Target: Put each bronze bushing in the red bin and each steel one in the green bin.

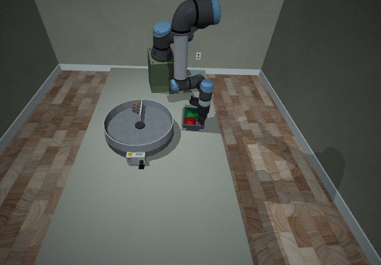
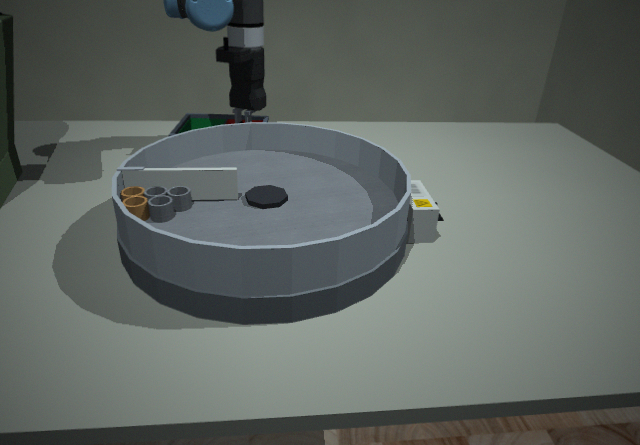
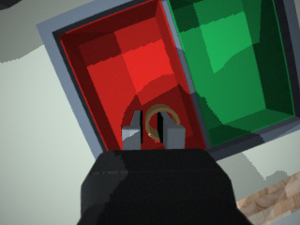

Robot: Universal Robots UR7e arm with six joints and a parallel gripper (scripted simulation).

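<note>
Right now my hand is 50 mm past the bin and 30 mm to the left of it. Round my hand: turntable 380 mm to the right, 50 mm ahead, 20 mm above.
</note>
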